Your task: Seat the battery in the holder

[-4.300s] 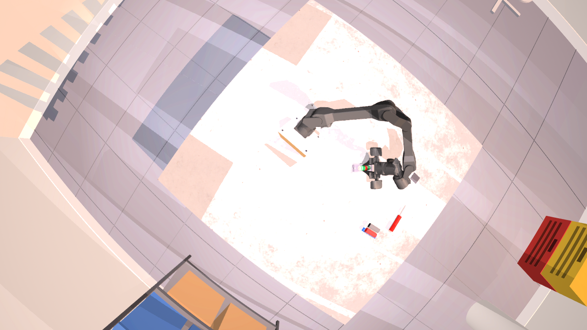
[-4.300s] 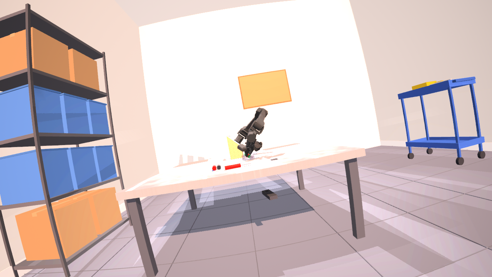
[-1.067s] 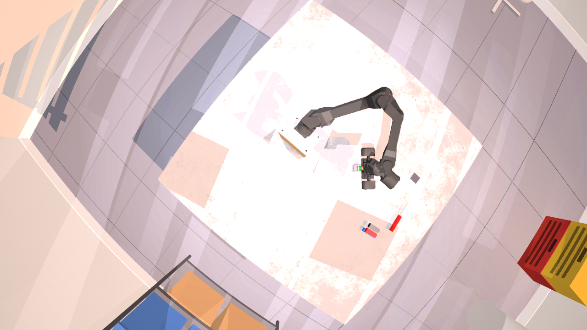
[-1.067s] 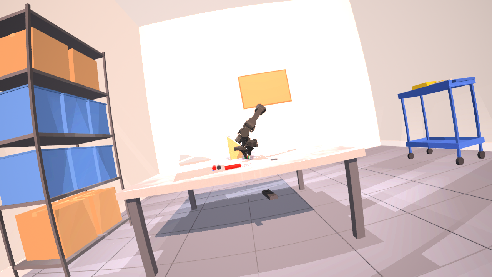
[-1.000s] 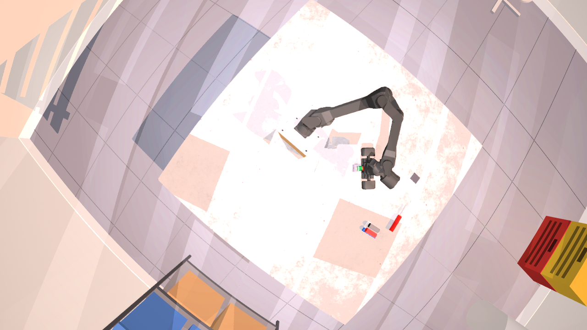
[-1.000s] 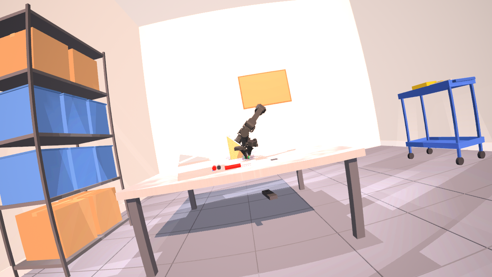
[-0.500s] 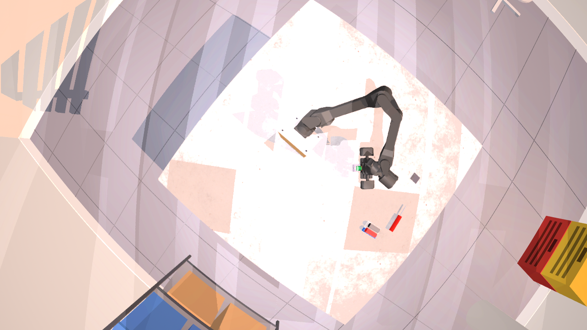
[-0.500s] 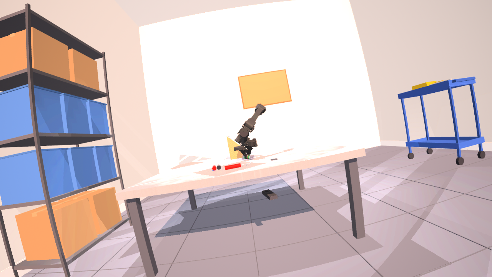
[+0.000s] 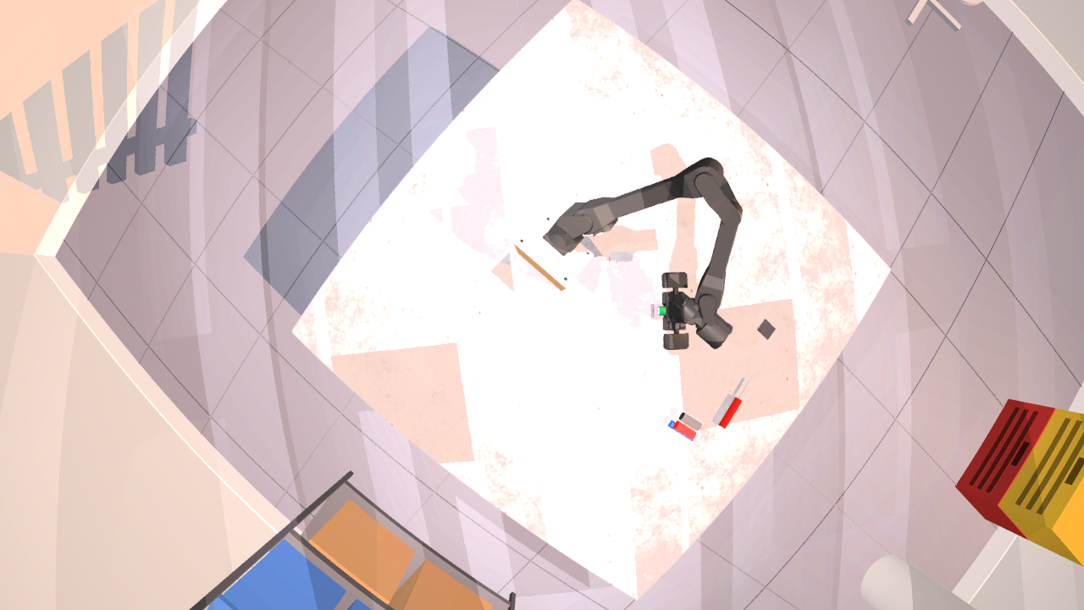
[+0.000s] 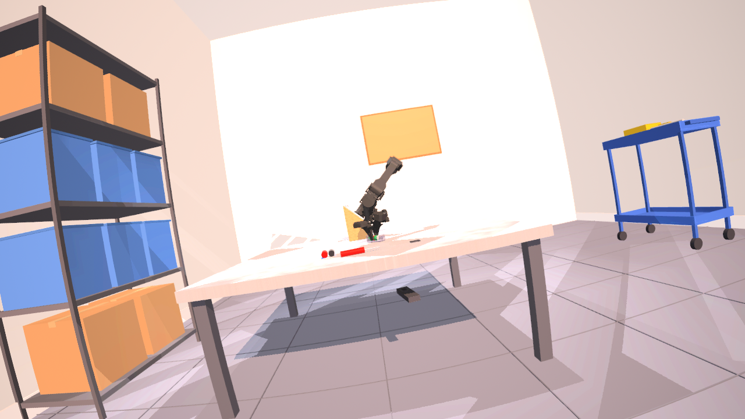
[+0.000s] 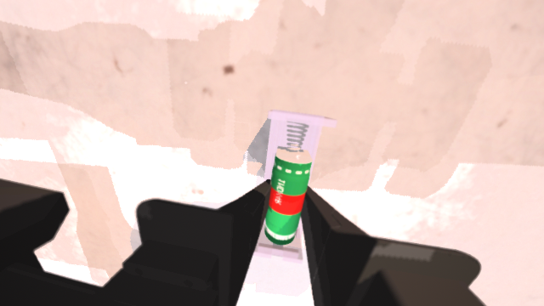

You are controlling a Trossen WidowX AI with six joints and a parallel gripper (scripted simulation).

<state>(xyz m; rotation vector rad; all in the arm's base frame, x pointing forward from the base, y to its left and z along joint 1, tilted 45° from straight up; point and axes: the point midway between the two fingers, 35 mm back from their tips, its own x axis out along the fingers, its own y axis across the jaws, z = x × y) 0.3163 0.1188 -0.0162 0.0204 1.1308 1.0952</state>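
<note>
Now: gripper tip 10 mm below the battery. Also, from my gripper tip: dark remote: 320 mm ahead, 100 mm to the left, 190 mm below; dark square: 260 mm ahead, 170 mm to the left, 10 mm below; red screwdriver: 330 mm ahead, 40 mm to the right.
</note>
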